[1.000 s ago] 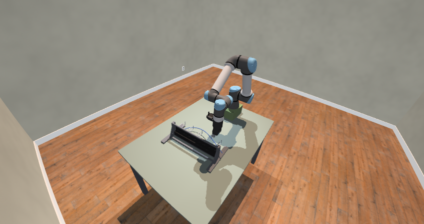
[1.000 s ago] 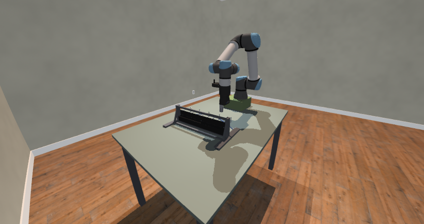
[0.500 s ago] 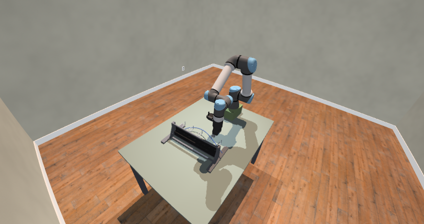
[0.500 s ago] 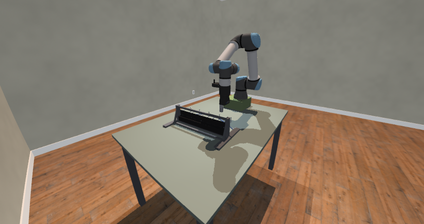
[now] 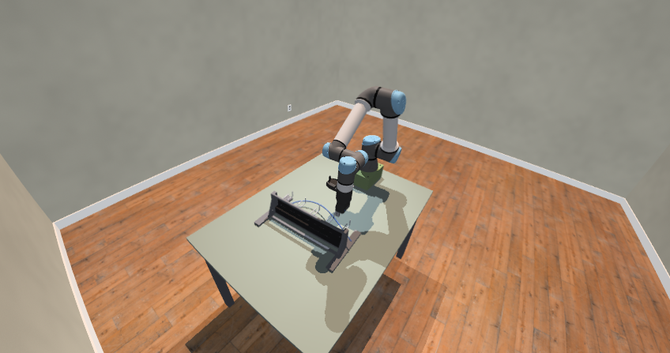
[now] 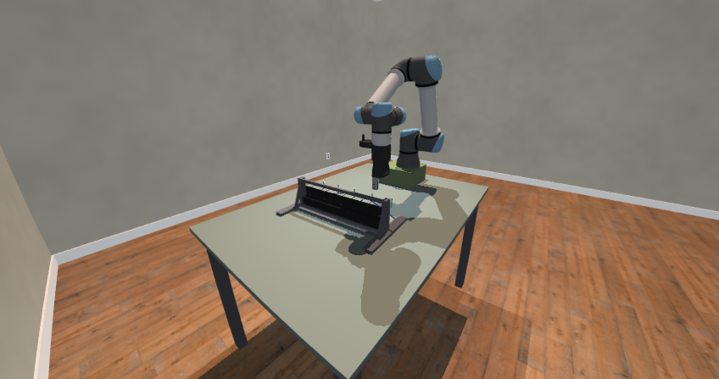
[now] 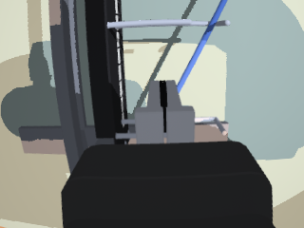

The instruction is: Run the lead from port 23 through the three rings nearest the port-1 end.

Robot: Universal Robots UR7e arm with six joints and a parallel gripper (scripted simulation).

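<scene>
Now: the rack 150 mm to the right of my hand, 100 mm below it and 60 mm ahead of it.
</scene>
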